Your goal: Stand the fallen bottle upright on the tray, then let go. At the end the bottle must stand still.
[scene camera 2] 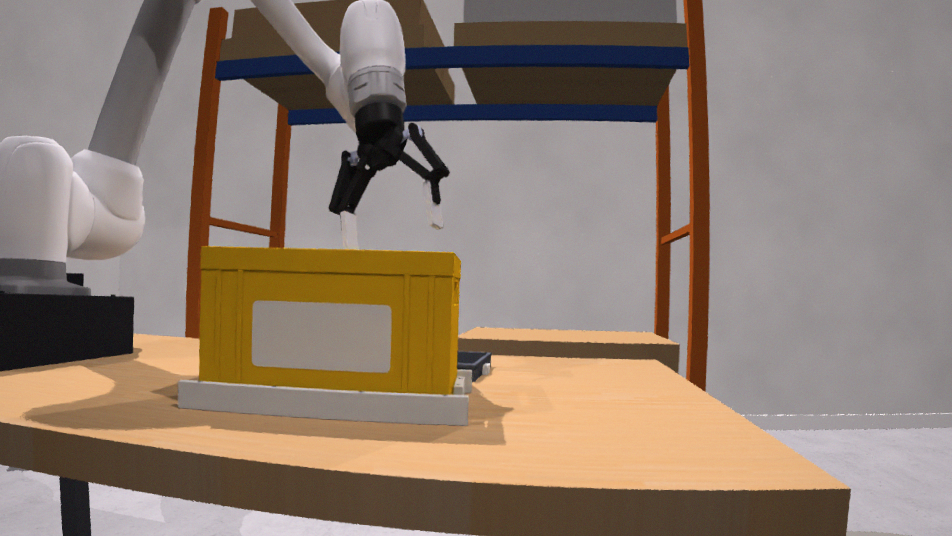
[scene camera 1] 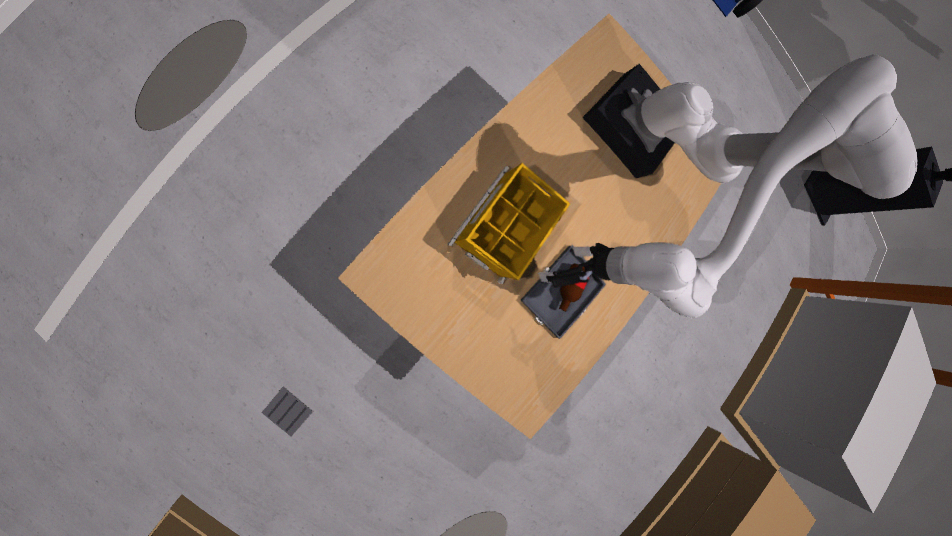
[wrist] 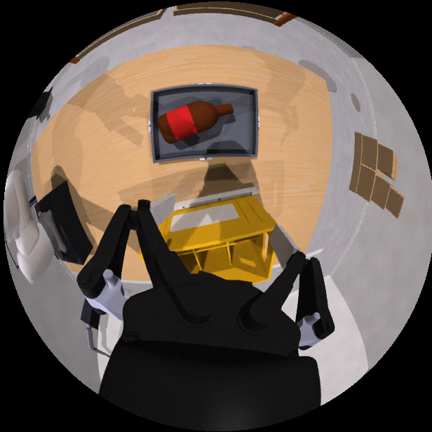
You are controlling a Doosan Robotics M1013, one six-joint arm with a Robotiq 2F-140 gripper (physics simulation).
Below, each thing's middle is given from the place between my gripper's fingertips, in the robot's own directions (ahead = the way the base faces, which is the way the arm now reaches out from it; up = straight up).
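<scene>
The yellow crate [scene camera 1: 512, 224] is 12 cm below my hand and 16 cm to the right of it. There's a brown bottle [wrist: 192, 118] too, 16 cm below my hand, 4 cm behind it and 15 cm to the left of it. The pale rail [scene camera 2: 407, 408] is 19 cm below my hand, 2 cm ahead of it and 25 cm to the right of it, and the dark grey tray [scene camera 1: 543, 300] is 19 cm below my hand as well, 2 cm behind it and 15 cm to the left of it.
</scene>
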